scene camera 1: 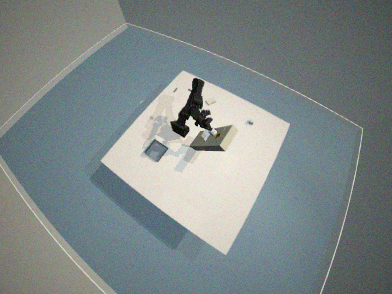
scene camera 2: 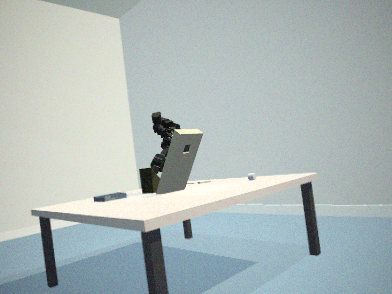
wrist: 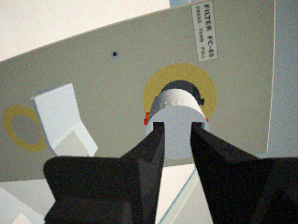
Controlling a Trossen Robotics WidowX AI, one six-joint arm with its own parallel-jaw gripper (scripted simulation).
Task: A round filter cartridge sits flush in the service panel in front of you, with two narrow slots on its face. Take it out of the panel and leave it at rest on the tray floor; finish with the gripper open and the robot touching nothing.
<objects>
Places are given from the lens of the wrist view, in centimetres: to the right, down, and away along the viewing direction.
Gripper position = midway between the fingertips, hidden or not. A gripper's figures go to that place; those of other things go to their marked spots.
my gripper (wrist: pixel 176 130): 2, 1, 11
round filter cartridge (wrist: pixel 176 109): 2, 0, 10
service panel (wrist: pixel 226 62): 8, -5, 14
The marked spots on the service panel and the round filter cartridge are 9 cm apart.
</objects>
